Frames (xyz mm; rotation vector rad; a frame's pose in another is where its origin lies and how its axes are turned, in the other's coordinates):
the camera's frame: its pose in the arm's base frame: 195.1 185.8 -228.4 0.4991 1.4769 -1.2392
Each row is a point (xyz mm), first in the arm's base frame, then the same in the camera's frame.
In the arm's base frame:
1: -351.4 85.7 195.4
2: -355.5 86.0 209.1
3: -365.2 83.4 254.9
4: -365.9 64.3 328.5
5: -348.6 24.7 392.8
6: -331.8 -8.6 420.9
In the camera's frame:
1: -174.5 -668.6 -103.9
2: -185.5 -677.7 -104.2
3: -222.7 -706.0 -100.1
4: -282.6 -744.5 -73.5
5: -333.7 -771.8 -22.0
6: -354.1 -781.9 18.8

